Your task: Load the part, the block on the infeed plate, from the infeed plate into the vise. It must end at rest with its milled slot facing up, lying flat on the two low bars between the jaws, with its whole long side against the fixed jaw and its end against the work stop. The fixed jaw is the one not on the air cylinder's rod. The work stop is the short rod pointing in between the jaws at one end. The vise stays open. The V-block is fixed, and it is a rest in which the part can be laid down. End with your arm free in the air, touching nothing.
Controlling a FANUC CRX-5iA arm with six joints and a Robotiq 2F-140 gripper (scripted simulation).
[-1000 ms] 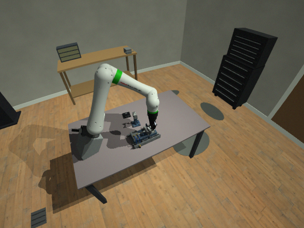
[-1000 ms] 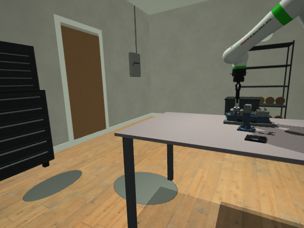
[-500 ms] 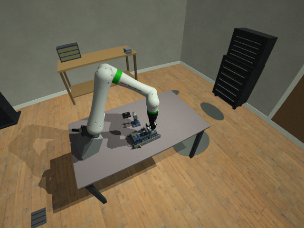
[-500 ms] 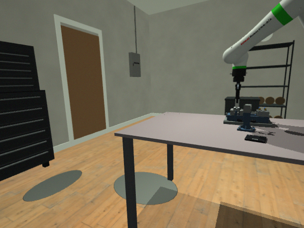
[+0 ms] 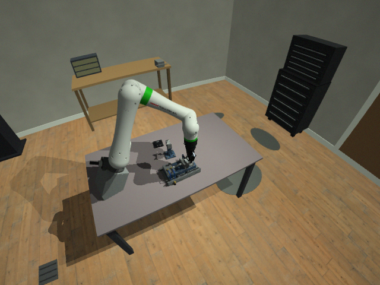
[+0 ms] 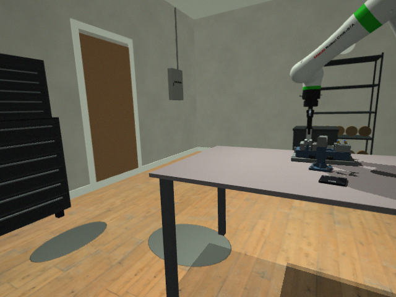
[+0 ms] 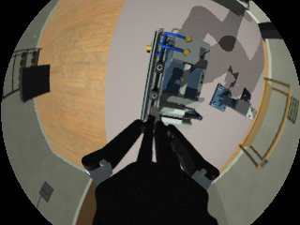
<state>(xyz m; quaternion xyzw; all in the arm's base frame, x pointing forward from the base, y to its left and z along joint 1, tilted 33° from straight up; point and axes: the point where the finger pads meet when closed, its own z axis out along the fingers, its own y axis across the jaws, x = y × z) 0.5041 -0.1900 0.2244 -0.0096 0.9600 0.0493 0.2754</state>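
The part is 4 cm to the left of my hand and 4 cm below it. From my hand the other things lie so: air cylinder (17 cm behind, 5 cm to the left, 6 cm below); vise (7 cm behind, 6 cm to the left, 10 cm below); black infeed plate (13 cm behind, 45 cm to the left, 13 cm below).
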